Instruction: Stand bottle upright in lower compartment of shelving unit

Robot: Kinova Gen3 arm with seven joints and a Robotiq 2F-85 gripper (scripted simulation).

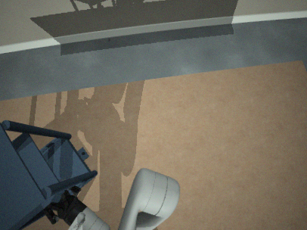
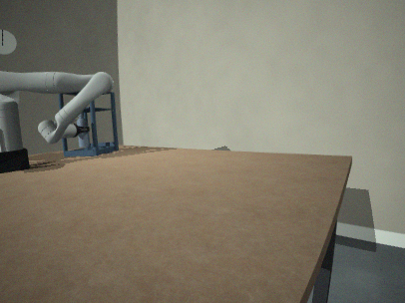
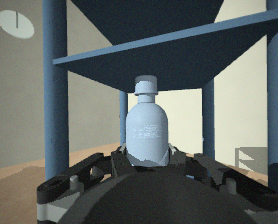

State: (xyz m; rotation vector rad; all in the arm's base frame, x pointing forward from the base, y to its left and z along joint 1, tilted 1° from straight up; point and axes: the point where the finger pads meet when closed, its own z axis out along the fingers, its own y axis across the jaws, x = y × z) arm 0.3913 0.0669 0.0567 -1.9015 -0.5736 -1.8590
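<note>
Now: hand 30 mm below the pale blue bottle. From my hand the other things lie so: shelving unit: 60 mm ahead, 20 mm to the left, 40 mm above.
</note>
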